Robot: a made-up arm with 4 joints.
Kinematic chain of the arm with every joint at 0, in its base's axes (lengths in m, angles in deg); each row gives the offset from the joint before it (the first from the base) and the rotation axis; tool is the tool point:
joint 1: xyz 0 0 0.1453 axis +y
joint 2: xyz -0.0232 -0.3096 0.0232 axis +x
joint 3: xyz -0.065 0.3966 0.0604 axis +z
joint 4: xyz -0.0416 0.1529 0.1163 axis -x
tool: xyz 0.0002 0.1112 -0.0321
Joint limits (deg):
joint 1: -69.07..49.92
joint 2: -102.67..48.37
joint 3: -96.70..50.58
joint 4: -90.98..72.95
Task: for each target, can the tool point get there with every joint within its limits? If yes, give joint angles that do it. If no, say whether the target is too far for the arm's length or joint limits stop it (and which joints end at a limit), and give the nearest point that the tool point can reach.
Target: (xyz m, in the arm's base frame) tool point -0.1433 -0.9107 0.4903
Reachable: no: joint limits stop it (at a limit: joint 2, joint 3, joint 4) | nearest point -0.2053 -0.2486 0.6395 | short by 0.682 m
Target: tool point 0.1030 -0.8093 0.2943
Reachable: no: joint limits stop it (at a limit: joint 1, joint 2, joint 3) | nearest point 0.4043 -0.3392 0.0891 | short by 0.595 m
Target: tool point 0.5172 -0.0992 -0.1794
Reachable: yes | joints -54.56 -89.21 -36.17 -28.53
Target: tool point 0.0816 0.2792 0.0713
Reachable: yes | joints 39.34 -28.73 -66.02 -60.63
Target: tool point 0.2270 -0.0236 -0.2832
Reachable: yes | joints -56.30 -64.77 34.82 55.31
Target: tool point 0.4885 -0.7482 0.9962
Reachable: no: too far | nearest point 0.2746 -0.2057 0.7109 | short by 0.649 m
